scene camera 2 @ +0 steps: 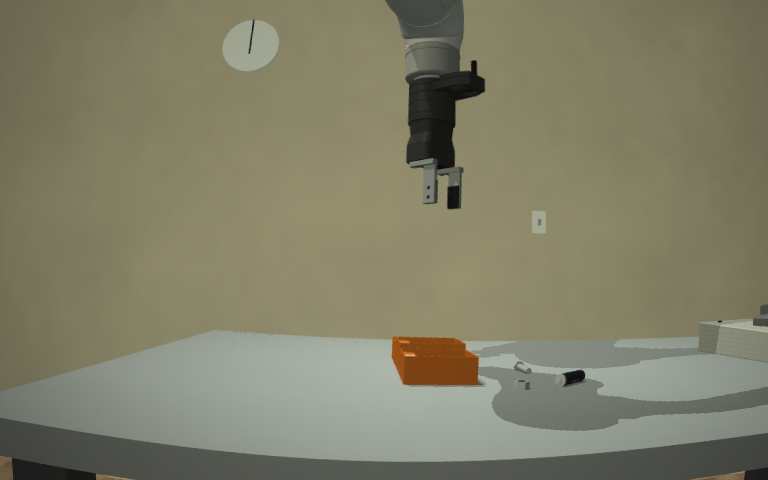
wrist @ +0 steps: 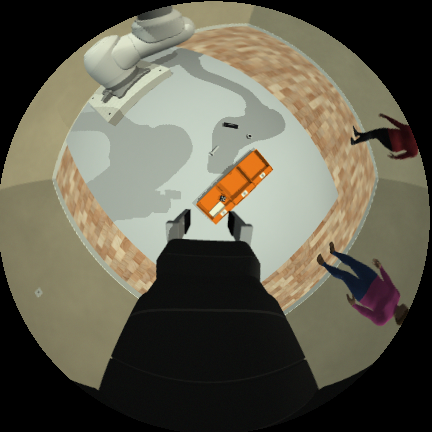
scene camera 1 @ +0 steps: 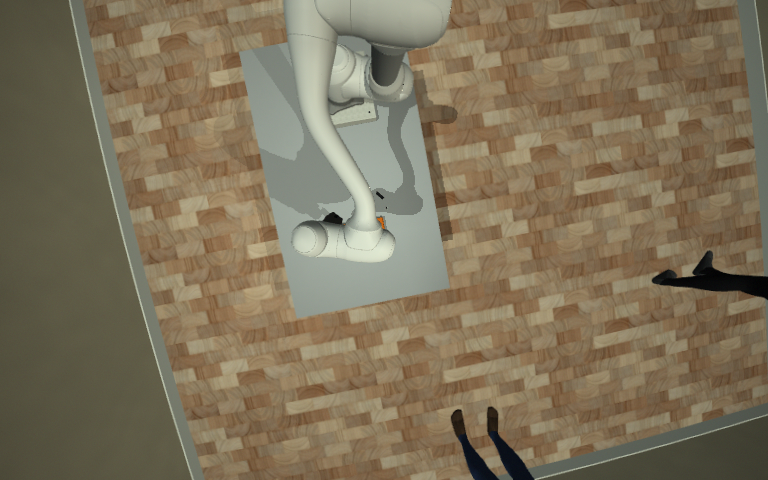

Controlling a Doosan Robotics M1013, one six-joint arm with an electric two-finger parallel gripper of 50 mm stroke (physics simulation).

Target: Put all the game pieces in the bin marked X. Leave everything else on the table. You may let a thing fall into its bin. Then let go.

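Frame: origin at the arm's base, x back, y right, z up, level; millimetres.
Where they show: gripper, fingertip midpoint: [scene camera 2: 442,206] [wrist: 208,217]; arm's base, link origin: [wrist: 124,81] [scene camera 1: 340,91].
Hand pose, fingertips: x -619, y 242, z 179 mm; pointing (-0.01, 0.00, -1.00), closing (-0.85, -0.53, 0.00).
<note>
Each offset is from my fingertips to the centre of the thing. Level surfaces: height alone.
An orange three-compartment bin unit {dx -40, dy -83, dz -213 mm} [scene camera 1: 381,222] [scene camera 2: 441,370] [wrist: 233,181] stands on the table. Its end compartment nearest the gripper holds a black die with white dots {dx -31, dy -26, dz -217 mm} [wrist: 222,198] and a cream flat piece {dx -38, dy +11, dz -222 mm} [wrist: 216,208], probably a domino. The labels are too small to read surely. The gripper [scene camera 2: 441,204] [wrist: 209,221] is open and empty, high above the table near that end; the arm hides it in scene camera 1. A black battery {dx +85, dy -243, dz -225 mm} [scene camera 1: 380,195] [scene camera 2: 570,378] [wrist: 230,125], a nut {dx +16, dy -250, dz -228 mm} [scene camera 2: 521,384] [wrist: 249,136] and a bolt {dx +76, dy -137, dz -227 mm} [scene camera 2: 522,367] [wrist: 213,150] lie on the table outside the unit.
The grey table {dz -232 mm} [scene camera 1: 368,288] [scene camera 2: 254,407] [wrist: 300,200] carries the robot's base plate [scene camera 1: 356,114] [scene camera 2: 733,339] [wrist: 145,90]. The arm [scene camera 1: 345,164] reaches over the bin unit. Two people [wrist: 400,142] [wrist: 372,295] stand on the floor beyond the table.
</note>
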